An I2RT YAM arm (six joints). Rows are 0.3 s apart.
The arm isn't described. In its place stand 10 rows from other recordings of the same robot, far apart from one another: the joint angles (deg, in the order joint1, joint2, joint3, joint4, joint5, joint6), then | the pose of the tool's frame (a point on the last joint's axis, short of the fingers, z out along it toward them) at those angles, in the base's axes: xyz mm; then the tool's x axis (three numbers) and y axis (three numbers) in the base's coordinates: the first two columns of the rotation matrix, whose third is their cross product.
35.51, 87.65, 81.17, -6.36, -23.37, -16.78 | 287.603, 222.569, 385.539, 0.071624, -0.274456, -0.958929, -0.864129, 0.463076, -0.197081
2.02, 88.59, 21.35, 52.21, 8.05, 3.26 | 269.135, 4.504, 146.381, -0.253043, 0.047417, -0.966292, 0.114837, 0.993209, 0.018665
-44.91, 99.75, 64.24, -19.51, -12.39, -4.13 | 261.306, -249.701, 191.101, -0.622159, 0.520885, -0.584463, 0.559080, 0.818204, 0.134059
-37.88, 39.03, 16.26, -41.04, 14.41, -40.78 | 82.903, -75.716, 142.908, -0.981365, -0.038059, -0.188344, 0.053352, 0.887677, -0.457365
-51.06, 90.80, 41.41, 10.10, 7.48, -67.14 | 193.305, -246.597, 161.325, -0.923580, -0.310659, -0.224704, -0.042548, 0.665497, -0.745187
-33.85, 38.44, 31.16, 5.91, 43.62, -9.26 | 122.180, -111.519, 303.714, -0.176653, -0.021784, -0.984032, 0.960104, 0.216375, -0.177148
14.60, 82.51, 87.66, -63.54, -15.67, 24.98 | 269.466, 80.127, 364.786, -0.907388, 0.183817, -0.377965, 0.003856, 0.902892, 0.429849
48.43, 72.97, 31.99, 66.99, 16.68, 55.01 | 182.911, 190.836, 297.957, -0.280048, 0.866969, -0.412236, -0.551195, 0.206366, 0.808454
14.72, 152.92, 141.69, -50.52, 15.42, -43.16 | 542.401, 132.712, 149.404, -0.537181, -0.822919, -0.185044, -0.672674, 0.550327, -0.494621
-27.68, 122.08, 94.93, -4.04, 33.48, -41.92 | 428.606, -247.009, 225.081, -0.879295, -0.168007, -0.445661, 0.292856, 0.547203, -0.784095
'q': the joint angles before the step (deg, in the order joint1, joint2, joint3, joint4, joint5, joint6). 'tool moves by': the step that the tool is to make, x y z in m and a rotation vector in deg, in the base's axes. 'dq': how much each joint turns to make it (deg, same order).
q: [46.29, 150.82, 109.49, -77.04, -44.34, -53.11]
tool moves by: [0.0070, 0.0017, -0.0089, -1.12, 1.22, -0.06]
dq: [-0.51, 3.43, 4.30, -2.95, 0.13, -0.61]
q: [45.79, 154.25, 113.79, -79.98, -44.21, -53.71]
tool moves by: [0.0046, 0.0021, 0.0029, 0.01, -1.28, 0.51]
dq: [-0.17, 0.44, 1.92, -0.70, 1.13, -0.19]
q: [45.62, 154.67, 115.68, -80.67, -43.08, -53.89]
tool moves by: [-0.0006, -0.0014, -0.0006, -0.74, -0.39, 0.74]
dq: [-0.01, -0.04, -0.24, -0.28, 1.06, -0.34]
